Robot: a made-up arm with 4 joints.
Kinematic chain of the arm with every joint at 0, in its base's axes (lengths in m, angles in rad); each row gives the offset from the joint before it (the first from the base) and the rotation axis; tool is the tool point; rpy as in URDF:
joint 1: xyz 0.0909 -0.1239 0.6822 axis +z
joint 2: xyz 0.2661 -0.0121 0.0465 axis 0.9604 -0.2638 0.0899
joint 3: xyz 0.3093 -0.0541 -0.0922 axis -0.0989 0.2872 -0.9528
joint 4: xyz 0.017 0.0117 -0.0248 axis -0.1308 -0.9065 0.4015
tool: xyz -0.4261 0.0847 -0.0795 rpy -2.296 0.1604 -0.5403
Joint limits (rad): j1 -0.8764..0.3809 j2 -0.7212..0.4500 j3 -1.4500..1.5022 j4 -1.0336..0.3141
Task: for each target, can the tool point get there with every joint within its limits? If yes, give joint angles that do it. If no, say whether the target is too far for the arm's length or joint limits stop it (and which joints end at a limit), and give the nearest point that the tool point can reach.
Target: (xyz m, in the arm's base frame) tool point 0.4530 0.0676 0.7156
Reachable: yes | joints -0.2294 0.0940 0.5638 -0.2882
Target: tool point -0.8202 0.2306 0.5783
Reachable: no: joint limits stop it (at a limit: joint 1, joint 2) | nearest point -0.0190 -0.3860 0.6091 | short by 1.011 m
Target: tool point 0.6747 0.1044 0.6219
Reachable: yes | joints -0.1580 -0.3463 0.9910 -0.4935
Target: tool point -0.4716 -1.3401 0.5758
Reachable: no: too far | nearest point -0.0600 -0.8277 0.5577 | short by 0.657 m
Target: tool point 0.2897 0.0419 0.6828
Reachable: yes | joints 0.1158 -0.2331 0.1226 -0.4324
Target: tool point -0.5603 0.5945 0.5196
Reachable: no: joint limits stop it (at a limit: joint 1, joint 2) | nearest point 0.2469 0.2590 0.5976 | short by 0.878 m
